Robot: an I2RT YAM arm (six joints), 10 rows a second.
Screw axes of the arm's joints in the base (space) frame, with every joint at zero. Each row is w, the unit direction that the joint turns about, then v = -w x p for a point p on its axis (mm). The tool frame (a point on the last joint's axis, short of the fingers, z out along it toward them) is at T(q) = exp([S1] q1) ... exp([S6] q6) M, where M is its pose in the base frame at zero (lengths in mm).
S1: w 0 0 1 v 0 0 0
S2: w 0 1 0 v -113.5 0 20
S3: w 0 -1 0 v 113.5 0 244
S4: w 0 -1 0 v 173.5 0 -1
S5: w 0 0 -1 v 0 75 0
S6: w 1 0 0 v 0 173.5 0
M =
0 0 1 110.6
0 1 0 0
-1 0 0 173.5
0 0 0 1
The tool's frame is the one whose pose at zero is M.
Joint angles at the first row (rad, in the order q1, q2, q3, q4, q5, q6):
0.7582, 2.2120, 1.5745, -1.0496, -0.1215, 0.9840
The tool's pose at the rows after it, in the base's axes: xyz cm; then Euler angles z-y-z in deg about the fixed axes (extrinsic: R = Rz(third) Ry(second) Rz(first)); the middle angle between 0 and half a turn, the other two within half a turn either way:
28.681 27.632 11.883 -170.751 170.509 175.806
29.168 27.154 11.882 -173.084 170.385 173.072
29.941 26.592 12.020 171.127 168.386 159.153
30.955 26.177 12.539 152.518 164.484 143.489
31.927 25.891 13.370 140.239 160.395 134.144
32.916 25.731 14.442 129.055 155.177 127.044
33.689 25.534 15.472 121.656 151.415 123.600
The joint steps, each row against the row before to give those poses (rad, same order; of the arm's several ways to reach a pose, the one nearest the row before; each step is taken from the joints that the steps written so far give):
-0.0023, 0.0000, 0.0001, 0.0038, -0.0004, -0.0003
-0.0175, 0.0000, -0.0001, 0.0023, -0.0049, -0.0107
-0.0279, 0.0000, 0.0054, 0.0072, -0.0512, -0.0622
-0.0313, -0.0004, 0.0198, 0.0076, -0.0839, -0.0832
-0.0267, -0.0011, 0.0306, -0.0038, -0.0778, -0.0759
-0.0248, -0.0004, 0.0392, -0.0064, -0.0935, -0.0908
-0.0194, 0.0000, 0.0382, -0.0176, -0.0656, -0.0835

